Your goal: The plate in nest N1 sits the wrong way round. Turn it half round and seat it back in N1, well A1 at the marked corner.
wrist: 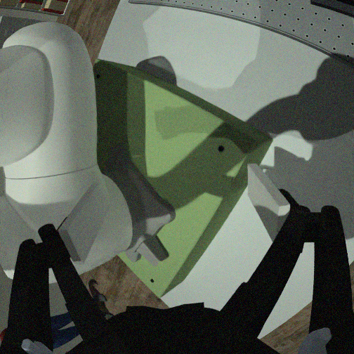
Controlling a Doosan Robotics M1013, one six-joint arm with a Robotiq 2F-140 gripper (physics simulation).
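Note:
My gripper [173, 189] is open, with its grey fingertip pads wide apart and nothing between them. It hangs above a green angular block-like fixture [185, 185], which lies on a pale surface and is crossed by shadows. The plate, nest N1 and a marked corner cannot be made out in the wrist view.
A large white rounded arm body [75, 115] fills the left side, close to the left finger. A grey part with small jaws [157, 217] juts from it over the green fixture. A perforated grey board [280, 17] lies at the top right. Part of a compartmented tray shows top left.

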